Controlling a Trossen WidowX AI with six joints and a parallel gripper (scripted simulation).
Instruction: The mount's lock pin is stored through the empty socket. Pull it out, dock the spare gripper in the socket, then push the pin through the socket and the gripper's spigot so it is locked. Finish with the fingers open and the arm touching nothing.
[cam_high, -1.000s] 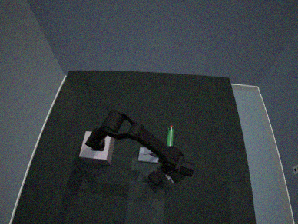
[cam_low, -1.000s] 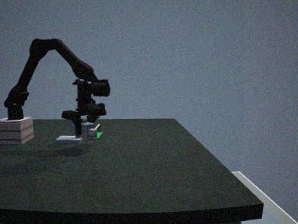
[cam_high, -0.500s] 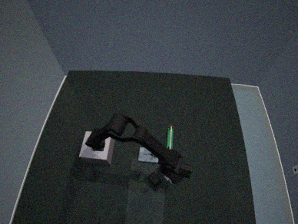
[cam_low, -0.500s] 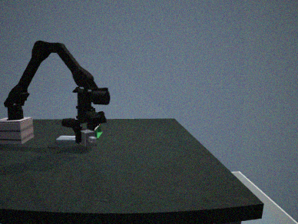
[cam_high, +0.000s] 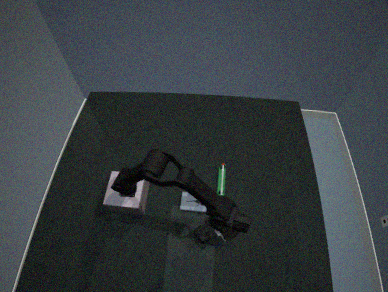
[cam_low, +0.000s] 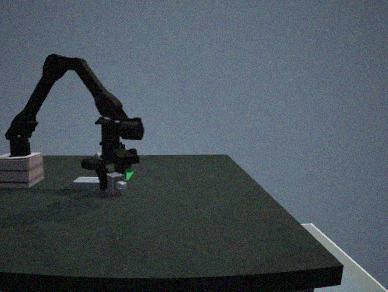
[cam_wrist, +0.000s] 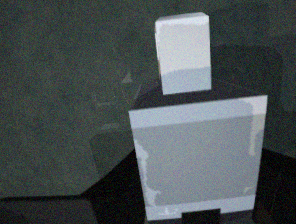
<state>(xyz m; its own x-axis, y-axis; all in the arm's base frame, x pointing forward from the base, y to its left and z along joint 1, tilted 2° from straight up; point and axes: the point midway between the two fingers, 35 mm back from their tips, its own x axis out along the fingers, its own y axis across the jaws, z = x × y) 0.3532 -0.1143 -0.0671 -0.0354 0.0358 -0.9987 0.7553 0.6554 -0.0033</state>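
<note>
Now: the spare gripper 20 mm above my gripper tip, 10 mm to the right of it and 10 mm ahead of it. Round my gripper tip: grey mount socket 110 mm to the left, 70 mm behind, 40 mm above; green rest 210 mm to the left, 30 mm ahead, 10 mm above.
</note>
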